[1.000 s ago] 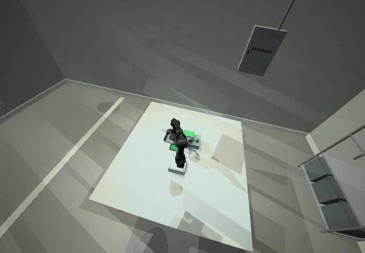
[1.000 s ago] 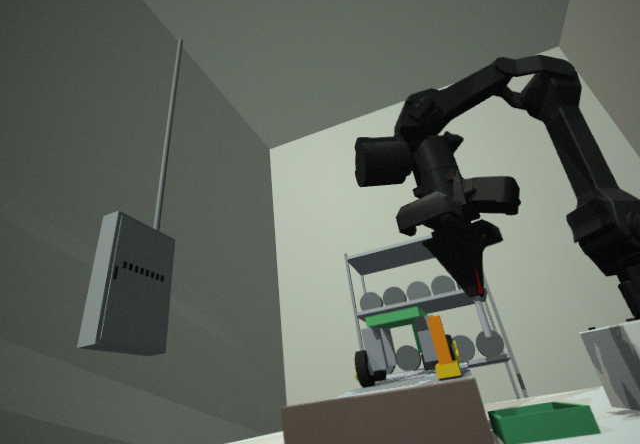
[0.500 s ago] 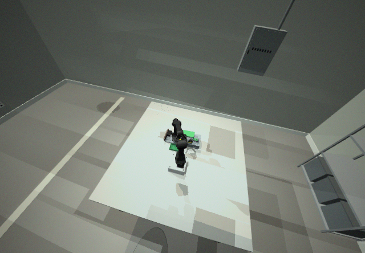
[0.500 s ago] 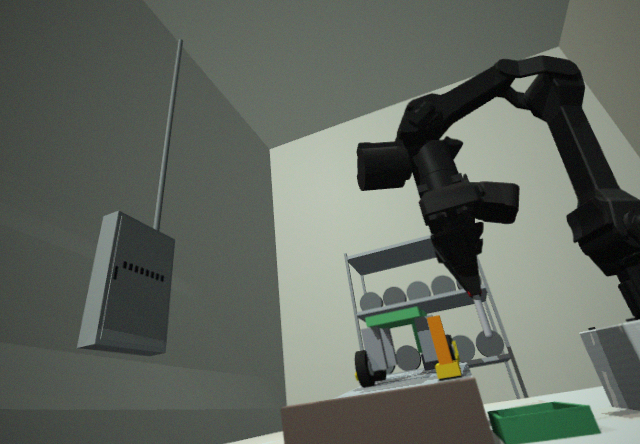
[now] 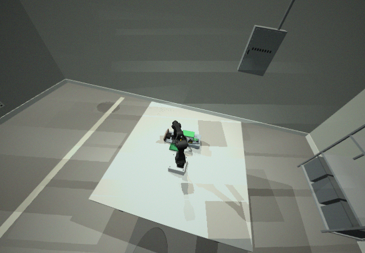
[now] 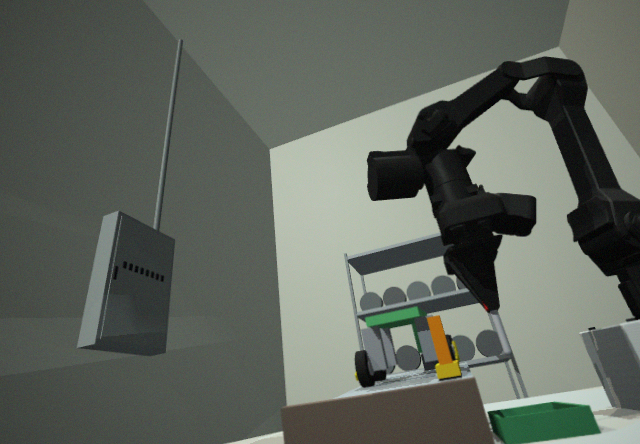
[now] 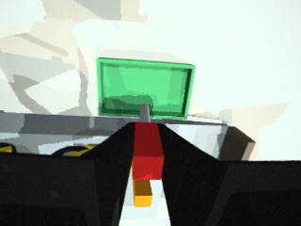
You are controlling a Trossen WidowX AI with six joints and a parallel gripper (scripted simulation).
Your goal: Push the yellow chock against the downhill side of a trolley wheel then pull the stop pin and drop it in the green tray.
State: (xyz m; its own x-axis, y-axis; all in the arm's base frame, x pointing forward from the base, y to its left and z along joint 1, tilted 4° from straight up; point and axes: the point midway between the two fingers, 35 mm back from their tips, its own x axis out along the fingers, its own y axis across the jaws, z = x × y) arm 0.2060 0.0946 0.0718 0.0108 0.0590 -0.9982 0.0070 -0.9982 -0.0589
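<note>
The green tray lies 120 mm below my gripper tip. Round my gripper tip: yellow chock (60 mm ahead, 40 mm below, 20 mm to the right); red-headed stop pin (right at my gripper tip); green-topped trolley (110 mm to the right, 110 mm ahead, 10 mm below).
</note>
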